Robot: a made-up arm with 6 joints. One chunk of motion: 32 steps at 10 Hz.
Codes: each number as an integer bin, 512 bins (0 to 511) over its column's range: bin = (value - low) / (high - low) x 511, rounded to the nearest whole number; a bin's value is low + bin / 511 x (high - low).
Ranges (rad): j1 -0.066..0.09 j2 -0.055..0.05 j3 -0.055..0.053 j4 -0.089..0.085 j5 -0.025..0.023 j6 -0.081..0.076
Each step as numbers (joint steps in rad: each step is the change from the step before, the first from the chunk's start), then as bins.
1 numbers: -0.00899 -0.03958 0.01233 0.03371 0.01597 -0.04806
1 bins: 187 75 319 360 436 107
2 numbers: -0.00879 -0.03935 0.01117 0.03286 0.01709 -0.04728
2 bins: 187 76 313 358 448 110
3 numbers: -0.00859 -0.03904 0.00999 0.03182 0.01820 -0.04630
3 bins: 188 78 307 355 460 113
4 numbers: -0.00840 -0.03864 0.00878 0.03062 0.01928 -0.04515
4 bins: 189 80 302 351 471 117
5 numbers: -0.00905 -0.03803 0.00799 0.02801 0.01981 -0.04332
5 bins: 187 83 298 344 477 123
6 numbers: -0.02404 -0.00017 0.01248 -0.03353 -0.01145 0.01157
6 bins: 137 267 319 163 144 301
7 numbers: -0.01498 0.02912 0.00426 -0.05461 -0.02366 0.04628
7 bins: 167 409 280 101 14 414
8 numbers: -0.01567 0.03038 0.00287 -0.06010 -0.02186 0.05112
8 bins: 165 416 274 85 33 430
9 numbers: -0.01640 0.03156 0.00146 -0.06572 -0.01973 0.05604
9 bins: 162 421 267 68 56 446
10 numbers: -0.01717 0.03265 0.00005 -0.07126 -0.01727 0.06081
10 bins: 160 427 260 52 82 462
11 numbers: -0.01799 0.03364 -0.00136 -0.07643 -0.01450 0.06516
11 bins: 157 431 254 37 112 476
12 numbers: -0.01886 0.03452 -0.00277 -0.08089 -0.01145 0.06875
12 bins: 154 436 247 24 144 487
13 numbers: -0.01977 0.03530 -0.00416 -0.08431 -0.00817 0.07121
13 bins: 151 439 241 14 179 495
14 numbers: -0.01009 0.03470 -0.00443 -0.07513 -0.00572 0.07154
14 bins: 183 437 239 41 205 496
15 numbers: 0.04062 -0.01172 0.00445 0.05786 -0.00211 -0.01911
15 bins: 349 211 281 431 244 201
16 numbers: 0.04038 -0.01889 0.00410 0.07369 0.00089 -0.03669
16 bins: 348 176 280 478 276 144
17 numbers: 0.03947 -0.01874 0.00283 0.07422 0.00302 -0.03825
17 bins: 345 176 274 479 298 139
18 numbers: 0.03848 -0.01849 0.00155 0.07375 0.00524 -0.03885
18 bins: 342 178 268 478 322 137
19 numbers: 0.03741 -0.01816 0.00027 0.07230 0.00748 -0.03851
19 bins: 339 179 262 474 346 138
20 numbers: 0.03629 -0.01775 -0.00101 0.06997 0.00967 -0.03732
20 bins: 335 181 255 467 369 142
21 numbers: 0.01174 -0.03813 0.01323 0.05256 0.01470 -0.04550
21 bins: 255 82 323 416 423 116
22 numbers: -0.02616 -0.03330 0.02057 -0.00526 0.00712 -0.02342
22 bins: 131 106 358 246 342 187
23 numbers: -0.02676 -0.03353 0.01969 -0.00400 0.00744 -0.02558
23 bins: 129 104 353 250 345 180
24 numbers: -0.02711 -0.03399 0.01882 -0.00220 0.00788 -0.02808
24 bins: 127 102 349 255 350 172
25 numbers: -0.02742 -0.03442 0.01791 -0.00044 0.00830 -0.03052
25 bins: 126 100 345 260 355 164
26 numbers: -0.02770 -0.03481 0.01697 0.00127 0.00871 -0.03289
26 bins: 125 98 341 265 359 157
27 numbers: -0.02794 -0.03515 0.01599 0.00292 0.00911 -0.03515
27 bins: 125 97 336 270 363 149
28 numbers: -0.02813 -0.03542 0.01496 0.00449 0.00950 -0.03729
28 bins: 124 95 331 275 367 142
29 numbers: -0.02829 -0.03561 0.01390 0.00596 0.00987 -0.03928
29 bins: 124 94 326 279 371 136
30 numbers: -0.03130 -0.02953 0.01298 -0.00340 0.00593 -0.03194
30 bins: 114 124 322 251 329 160
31 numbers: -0.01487 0.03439 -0.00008 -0.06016 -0.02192 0.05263
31 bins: 167 435 260 85 33 435
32 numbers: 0.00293 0.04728 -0.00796 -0.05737 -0.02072 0.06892
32 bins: 226 498 223 93 46 488
